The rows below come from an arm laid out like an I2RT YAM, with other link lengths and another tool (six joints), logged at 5 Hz.
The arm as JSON. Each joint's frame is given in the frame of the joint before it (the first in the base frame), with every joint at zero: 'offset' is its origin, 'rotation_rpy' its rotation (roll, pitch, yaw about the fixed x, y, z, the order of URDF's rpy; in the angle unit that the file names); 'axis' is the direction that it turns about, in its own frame. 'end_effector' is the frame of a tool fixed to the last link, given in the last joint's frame.
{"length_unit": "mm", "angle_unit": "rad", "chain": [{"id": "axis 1", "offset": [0.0, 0.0, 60.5], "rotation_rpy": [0.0, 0.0, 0.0], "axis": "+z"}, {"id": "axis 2", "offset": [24.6, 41.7, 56.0], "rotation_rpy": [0.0, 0.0, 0.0], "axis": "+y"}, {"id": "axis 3", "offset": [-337.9, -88.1, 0.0], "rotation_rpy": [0.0, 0.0, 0.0], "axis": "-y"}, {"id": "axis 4", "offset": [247.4, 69.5, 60.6], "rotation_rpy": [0.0, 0.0, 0.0], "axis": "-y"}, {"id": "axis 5", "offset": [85.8, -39.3, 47.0], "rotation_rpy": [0.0, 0.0, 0.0], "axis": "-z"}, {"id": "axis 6", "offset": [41.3, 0.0, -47.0], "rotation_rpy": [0.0, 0.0, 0.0], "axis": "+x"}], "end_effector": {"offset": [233.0, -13.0, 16.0], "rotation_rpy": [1.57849, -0.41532, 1.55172]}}
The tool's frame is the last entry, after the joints.
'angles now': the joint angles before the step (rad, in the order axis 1, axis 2, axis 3, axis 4, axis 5, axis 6). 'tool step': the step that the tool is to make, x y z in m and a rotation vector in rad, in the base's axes. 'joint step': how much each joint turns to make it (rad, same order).
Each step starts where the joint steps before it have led.
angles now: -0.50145, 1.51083, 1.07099, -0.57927, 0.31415, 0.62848
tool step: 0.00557, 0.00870, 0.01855, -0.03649, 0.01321, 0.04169
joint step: 0.04272, -0.02556, 0.02936, -0.04309, 0.03318, -0.02060
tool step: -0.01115, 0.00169, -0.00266, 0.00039, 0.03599, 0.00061
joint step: -0.00077, -0.00610, -0.00035, -0.03475, 0.01259, -0.00993
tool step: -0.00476, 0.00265, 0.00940, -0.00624, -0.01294, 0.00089
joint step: 0.00041, -0.03166, -0.00002, -0.01715, -0.00037, -0.00036
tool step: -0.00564, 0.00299, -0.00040, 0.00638, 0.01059, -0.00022
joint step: -0.00002, -0.00917, 0.00000, -0.02175, -0.00078, 0.00075
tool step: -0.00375, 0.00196, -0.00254, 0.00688, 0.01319, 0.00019
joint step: 0.00001, 0.00002, 0.00038, -0.01524, -0.00037, 0.00000
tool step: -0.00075, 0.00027, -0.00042, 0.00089, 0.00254, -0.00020
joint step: 0.00002, 0.00000, 0.00001, -0.00269, 0.00039, 0.00003
